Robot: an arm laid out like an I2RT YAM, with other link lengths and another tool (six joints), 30 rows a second.
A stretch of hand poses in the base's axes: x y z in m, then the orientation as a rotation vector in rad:
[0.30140, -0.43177, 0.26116, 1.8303, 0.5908, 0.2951]
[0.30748, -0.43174, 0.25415, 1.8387, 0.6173, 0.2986]
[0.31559, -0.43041, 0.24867, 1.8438, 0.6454, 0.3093]
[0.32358, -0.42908, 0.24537, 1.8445, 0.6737, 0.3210]
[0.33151, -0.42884, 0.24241, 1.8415, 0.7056, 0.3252]
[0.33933, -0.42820, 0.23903, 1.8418, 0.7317, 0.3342]
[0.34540, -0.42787, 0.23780, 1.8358, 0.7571, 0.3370]
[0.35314, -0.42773, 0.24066, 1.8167, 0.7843, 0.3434]
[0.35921, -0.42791, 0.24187, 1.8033, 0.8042, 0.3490]
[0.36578, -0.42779, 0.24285, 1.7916, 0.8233, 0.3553]
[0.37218, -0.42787, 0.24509, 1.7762, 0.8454, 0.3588]
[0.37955, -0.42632, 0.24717, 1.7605, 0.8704, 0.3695]
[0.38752, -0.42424, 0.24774, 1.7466, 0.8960, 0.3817]
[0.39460, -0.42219, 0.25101, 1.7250, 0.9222, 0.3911]
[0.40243, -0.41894, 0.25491, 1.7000, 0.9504, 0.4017]
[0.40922, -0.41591, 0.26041, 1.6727, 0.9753, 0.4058]
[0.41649, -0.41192, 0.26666, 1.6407, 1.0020, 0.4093]
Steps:
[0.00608, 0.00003, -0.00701, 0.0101, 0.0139, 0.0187]
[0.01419, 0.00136, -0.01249, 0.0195, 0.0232, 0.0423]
[0.02218, 0.00269, -0.01579, 0.0252, 0.0309, 0.0671]
[0.03011, 0.00293, -0.01875, 0.0257, 0.0443, 0.0913]
[0.03793, 0.00357, -0.02213, 0.0306, 0.0526, 0.1133]
[0.04400, 0.00390, -0.02336, 0.0279, 0.0628, 0.1327]
[0.05174, 0.00404, -0.02050, 0.0144, 0.0686, 0.1573]
[0.05781, 0.00386, -0.01929, 0.0055, 0.0725, 0.1757]
[0.06438, 0.00398, -0.01831, -0.0016, 0.0760, 0.1936]
[0.07078, 0.00390, -0.01607, -0.0124, 0.0820, 0.2129]
[0.07815, 0.00545, -0.01399, -0.0209, 0.0850, 0.2378]
[0.08612, 0.00753, -0.01342, -0.0269, 0.0880, 0.2635]
[0.09320, 0.00958, -0.01015, -0.0406, 0.0913, 0.2898]
[0.10103, 0.01283, -0.00625, -0.0564, 0.0943, 0.3188]
[0.10782, 0.01586, -0.00075, -0.0766, 0.0992, 0.3431]
[0.11509, 0.01985, 0.00550, -0.1007, 0.1045, 0.3694]

